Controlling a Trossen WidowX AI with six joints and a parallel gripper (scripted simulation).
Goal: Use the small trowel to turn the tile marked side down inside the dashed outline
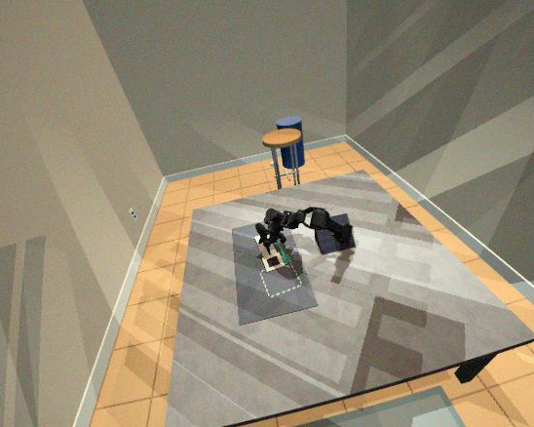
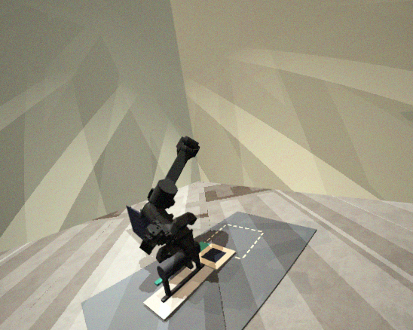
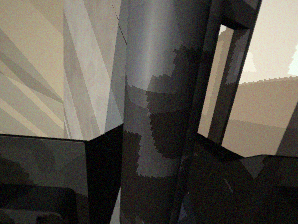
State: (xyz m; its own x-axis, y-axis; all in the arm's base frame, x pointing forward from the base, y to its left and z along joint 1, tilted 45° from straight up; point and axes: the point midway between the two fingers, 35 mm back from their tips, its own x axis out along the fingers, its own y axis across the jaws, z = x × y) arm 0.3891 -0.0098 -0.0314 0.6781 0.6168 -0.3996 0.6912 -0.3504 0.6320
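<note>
Now: gripper tip 20 mm past the grey mat, 70 mm to the right of it and 70 mm above it. Round my gripper tip: black-handled float (30 mm behind, 10 mm to the right, 10 mm below); then tile (50 mm behind, 90 mm to the left, 50 mm below); then green trowel (100 mm behind, 30 mm to the left, 50 mm below).
</note>
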